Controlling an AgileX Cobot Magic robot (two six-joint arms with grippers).
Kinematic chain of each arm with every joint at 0, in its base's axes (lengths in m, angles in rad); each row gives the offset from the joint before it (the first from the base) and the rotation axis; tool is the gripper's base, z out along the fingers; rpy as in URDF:
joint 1: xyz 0 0 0.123 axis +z
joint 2: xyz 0 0 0 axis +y
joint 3: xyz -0.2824 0 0.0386 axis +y
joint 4: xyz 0.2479 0 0.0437 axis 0.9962 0 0.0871
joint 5: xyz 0 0 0 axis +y
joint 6: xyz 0.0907 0 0.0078 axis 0.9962 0 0.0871
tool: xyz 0 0 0 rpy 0 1.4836 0
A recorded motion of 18 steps. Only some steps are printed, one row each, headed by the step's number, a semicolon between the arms.
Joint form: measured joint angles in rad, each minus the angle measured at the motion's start. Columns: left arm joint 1, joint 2, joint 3, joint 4, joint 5, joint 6; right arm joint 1, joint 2, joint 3, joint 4, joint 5, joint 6.
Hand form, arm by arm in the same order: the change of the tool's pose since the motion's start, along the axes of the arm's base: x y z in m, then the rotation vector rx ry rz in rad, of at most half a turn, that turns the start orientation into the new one. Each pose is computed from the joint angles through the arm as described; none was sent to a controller.
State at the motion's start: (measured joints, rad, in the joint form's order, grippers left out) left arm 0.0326 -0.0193 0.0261 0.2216 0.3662 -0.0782; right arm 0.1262 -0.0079 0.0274 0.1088 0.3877 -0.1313
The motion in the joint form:
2: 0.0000 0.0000 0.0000 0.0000 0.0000 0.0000; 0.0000 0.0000 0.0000 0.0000 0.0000 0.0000
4: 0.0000 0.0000 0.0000 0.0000 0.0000 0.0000; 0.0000 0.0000 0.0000 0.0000 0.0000 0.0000
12: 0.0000 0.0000 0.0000 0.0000 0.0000 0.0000; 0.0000 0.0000 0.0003 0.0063 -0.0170 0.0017
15: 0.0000 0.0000 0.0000 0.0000 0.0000 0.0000; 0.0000 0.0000 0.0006 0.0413 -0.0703 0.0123
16: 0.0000 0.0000 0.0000 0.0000 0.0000 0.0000; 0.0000 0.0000 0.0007 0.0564 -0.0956 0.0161
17: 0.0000 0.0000 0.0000 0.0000 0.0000 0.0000; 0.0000 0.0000 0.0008 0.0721 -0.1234 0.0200
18: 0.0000 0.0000 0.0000 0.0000 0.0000 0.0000; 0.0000 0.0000 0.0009 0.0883 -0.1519 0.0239
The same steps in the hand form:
2: 0.0000 0.0000 0.0000 0.0000 0.0000 0.0000; 0.0000 0.0000 0.0000 0.0000 0.0000 0.0000
4: 0.0000 0.0000 0.0000 0.0000 0.0000 0.0000; 0.0000 0.0000 0.0000 0.0000 0.0000 0.0000
12: 0.0000 0.0000 0.0000 0.0000 0.0000 0.0000; 0.0005 0.0001 0.0014 0.0100 -0.0154 -0.0020
15: 0.0000 0.0000 0.0000 0.0000 0.0000 0.0000; 0.0017 0.0007 0.0061 0.0618 -0.0613 -0.0097
16: 0.0000 0.0000 0.0000 0.0000 0.0000 0.0000; 0.0023 0.0009 0.0083 0.0838 -0.0834 -0.0135
17: 0.0000 0.0000 0.0000 0.0000 0.0000 0.0000; 0.0028 0.0009 0.0108 0.1068 -0.1078 -0.0180
18: 0.0000 0.0000 0.0000 0.0000 0.0000 0.0000; 0.0033 0.0009 0.0133 0.1304 -0.1328 -0.0229

